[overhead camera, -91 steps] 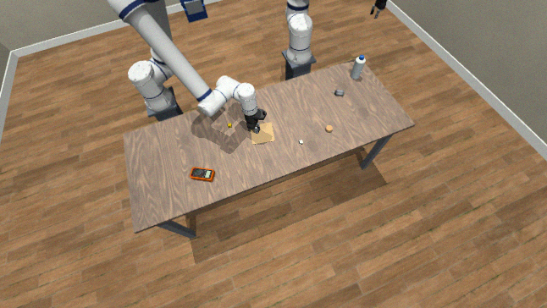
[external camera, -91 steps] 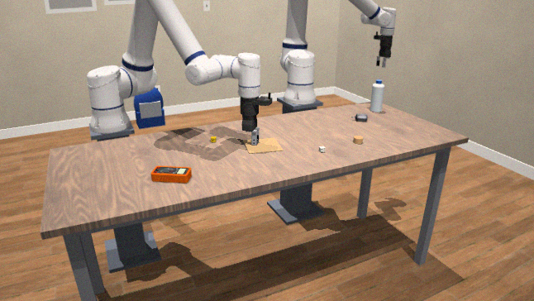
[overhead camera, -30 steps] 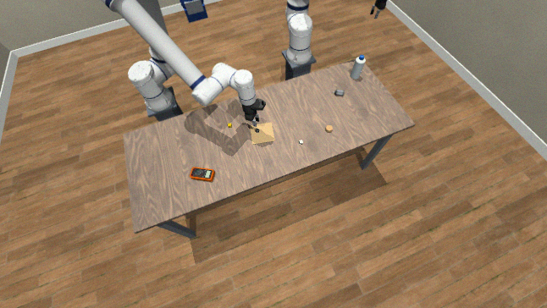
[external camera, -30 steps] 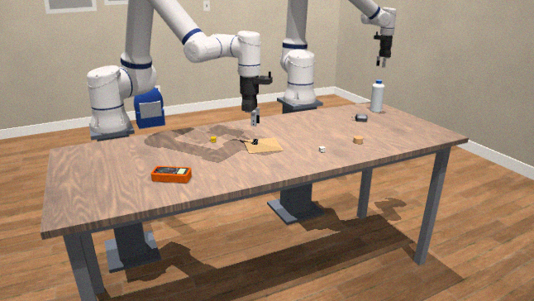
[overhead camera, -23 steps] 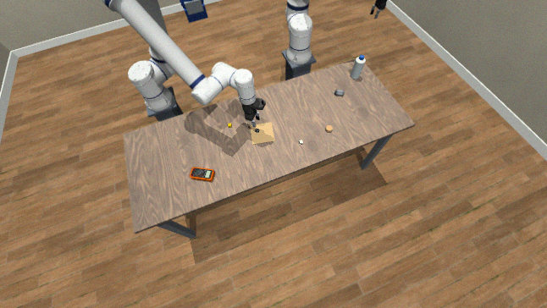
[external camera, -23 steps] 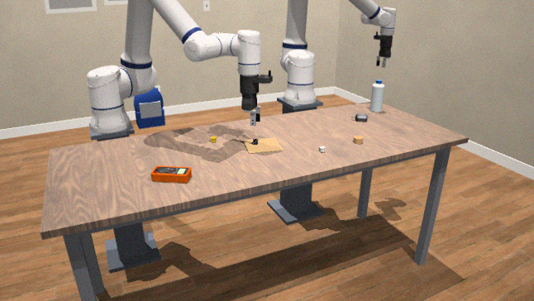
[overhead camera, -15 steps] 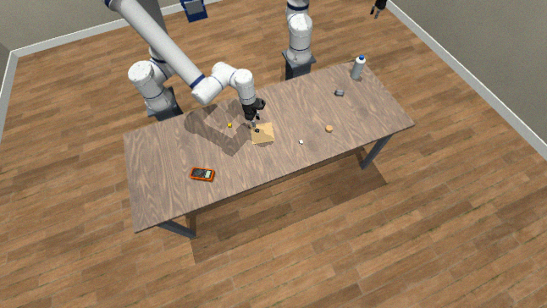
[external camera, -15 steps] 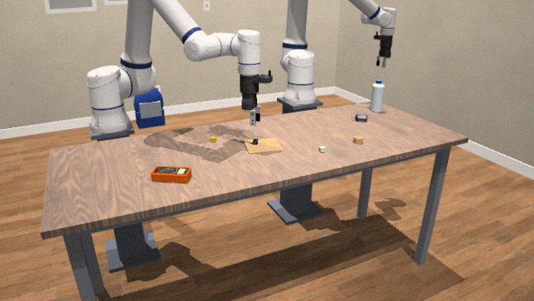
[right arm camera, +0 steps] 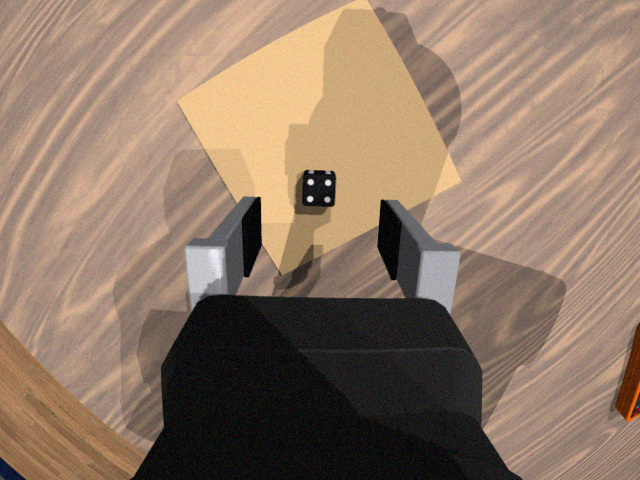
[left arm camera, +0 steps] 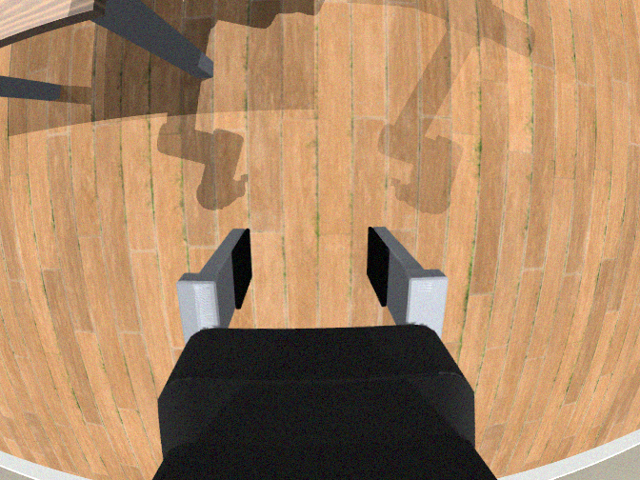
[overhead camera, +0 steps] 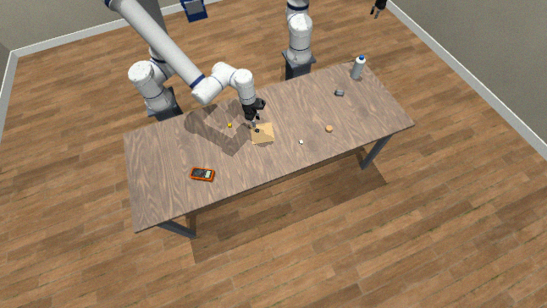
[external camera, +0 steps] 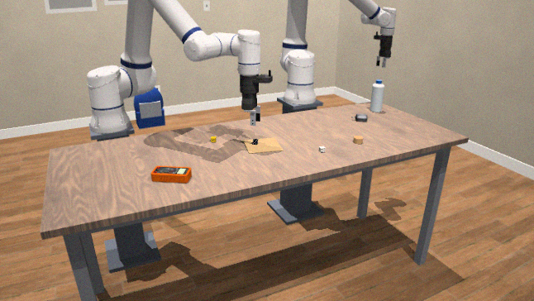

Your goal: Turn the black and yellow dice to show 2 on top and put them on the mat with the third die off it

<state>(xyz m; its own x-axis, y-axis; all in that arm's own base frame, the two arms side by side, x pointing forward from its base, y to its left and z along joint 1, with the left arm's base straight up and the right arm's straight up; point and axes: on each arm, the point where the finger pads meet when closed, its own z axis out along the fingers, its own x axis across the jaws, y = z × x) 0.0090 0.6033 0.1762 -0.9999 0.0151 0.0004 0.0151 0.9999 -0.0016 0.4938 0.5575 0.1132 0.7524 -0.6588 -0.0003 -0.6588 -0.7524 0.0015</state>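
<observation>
Now: right hand 100 mm above the black die. Also, from my right hand: tan mat (20 mm ahead, 20 mm to the left, 110 mm below); white die (180 mm ahead, 210 mm to the left, 100 mm below); yellow die (110 mm behind, 150 mm to the right, 100 mm below).
</observation>
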